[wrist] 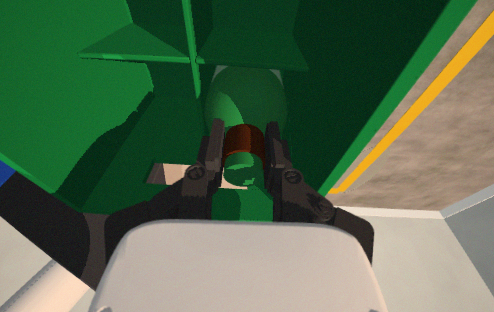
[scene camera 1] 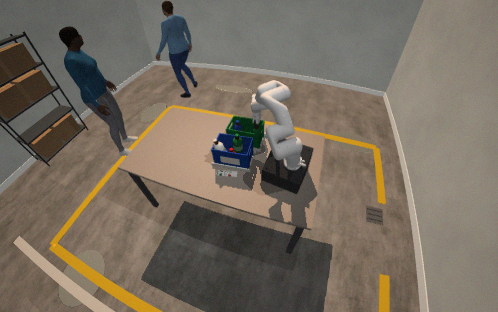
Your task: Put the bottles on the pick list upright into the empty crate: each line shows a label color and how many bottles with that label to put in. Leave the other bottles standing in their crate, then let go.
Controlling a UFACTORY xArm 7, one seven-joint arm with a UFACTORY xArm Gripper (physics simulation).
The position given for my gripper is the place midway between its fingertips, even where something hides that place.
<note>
In view: my gripper [wrist: 244, 134] and a green bottle [wrist: 246, 99].
</note>
